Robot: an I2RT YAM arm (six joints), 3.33 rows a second.
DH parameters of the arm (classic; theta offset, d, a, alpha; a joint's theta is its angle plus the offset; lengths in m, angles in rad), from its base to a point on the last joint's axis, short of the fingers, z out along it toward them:
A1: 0 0.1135 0.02 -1.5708
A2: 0 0 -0.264 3.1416
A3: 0.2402 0 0.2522 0
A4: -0.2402 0 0.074 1.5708
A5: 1.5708 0 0 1.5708
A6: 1.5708 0.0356 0 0
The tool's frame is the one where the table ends.
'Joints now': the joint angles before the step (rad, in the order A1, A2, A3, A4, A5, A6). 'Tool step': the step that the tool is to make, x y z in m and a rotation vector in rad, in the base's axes. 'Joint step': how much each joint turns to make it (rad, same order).
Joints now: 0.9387, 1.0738, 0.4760, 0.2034, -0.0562, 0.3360
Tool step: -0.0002, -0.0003, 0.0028, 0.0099, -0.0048, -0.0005
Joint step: -0.0001, -0.0078, 0.0035, -0.0004, -0.0004, 0.0020
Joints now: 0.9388, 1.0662, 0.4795, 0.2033, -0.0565, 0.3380
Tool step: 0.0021, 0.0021, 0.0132, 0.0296, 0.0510, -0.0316
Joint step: -0.0010, -0.0073, 0.0529, -0.0630, 0.0064, 0.0659
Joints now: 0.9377, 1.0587, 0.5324, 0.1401, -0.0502, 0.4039
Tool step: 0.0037, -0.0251, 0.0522, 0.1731, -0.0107, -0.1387
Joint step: -0.0779, -0.1472, 0.0884, -0.0892, 0.0275, 0.1133
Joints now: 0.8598, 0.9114, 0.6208, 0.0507, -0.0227, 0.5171
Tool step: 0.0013, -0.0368, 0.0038, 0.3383, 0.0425, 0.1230
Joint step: -0.1940, -0.1354, -0.1356, 0.2546, -0.3451, 0.2407
